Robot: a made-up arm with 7 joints.
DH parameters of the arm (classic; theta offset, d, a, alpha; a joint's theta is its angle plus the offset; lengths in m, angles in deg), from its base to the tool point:
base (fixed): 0 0.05 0 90
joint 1: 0 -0.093 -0.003 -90
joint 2: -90 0.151 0.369 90
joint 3: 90 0.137 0.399 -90
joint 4: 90 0.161 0.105 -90
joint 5: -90 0.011 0.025 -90
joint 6: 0 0.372 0.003 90
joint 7: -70 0 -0.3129 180
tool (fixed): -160 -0.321 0 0
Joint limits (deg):
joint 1: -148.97..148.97
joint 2: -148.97..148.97
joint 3: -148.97..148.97
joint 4: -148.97..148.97
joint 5: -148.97..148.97
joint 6: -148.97..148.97
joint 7: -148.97..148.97
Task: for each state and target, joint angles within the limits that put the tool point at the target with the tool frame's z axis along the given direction. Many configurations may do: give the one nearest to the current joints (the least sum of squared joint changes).
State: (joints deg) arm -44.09 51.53 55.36 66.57 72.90 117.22 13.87
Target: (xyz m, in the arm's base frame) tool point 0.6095 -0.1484 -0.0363 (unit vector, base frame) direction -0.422 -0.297 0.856
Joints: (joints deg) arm -23.16 49.67 75.71 37.60 59.12 91.51 49.92
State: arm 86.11 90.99 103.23 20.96 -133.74 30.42 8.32
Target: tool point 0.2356 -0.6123 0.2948 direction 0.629 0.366 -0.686
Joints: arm 84.12 71.23 100.03 -13.89 -148.97 41.06 2.29
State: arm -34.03 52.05 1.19 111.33 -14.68 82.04 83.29
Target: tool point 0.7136 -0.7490 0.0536 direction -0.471 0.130 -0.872
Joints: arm -78.27 77.41 -33.56 145.41 9.70 73.73 68.96
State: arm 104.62 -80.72 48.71 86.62 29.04 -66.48 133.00
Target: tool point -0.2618 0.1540 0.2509 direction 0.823 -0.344 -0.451
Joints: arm 62.91 -59.08 84.70 31.20 23.00 -95.65 140.87
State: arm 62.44 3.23 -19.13 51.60 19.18 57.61 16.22
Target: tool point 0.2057 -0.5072 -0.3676 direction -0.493 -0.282 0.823
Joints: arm 105.80 5.28 -1.31 89.59 35.00 26.09 14.34
